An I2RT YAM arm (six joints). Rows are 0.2 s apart.
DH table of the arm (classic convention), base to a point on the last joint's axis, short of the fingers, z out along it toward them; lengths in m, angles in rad. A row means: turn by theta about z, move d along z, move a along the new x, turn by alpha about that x. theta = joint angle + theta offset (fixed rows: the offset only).
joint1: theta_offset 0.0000  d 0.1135  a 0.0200  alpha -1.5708
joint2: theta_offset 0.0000  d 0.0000  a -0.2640  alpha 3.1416
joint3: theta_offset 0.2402  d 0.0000  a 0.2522  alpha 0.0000
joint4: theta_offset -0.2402  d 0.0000  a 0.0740  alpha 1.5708
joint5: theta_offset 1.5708  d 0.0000  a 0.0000  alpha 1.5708
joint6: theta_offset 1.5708  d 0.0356  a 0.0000  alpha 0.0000
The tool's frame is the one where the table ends.
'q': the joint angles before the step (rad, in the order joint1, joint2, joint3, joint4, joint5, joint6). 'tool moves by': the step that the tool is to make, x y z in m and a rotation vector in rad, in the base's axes. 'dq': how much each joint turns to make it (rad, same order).
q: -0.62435 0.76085 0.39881 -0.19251 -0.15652 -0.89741
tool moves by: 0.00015 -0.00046 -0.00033 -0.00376 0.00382 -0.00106
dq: -0.00109 0.00306 0.00003 0.00142 0.00276 -0.00456
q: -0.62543 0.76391 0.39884 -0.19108 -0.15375 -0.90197
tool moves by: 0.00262 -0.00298 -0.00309 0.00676 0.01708 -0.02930
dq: 0.00052 0.03085 0.00152 0.01323 0.02761 0.01225
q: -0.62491 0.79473 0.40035 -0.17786 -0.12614 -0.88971
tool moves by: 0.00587 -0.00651 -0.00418 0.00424 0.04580 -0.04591
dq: -0.00022 0.06721 0.01671 0.01148 0.05095 0.00613
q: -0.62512 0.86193 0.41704 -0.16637 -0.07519 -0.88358
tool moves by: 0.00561 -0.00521 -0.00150 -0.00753 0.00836 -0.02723
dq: 0.00046 0.04784 0.01011 0.03577 0.02898 0.00692
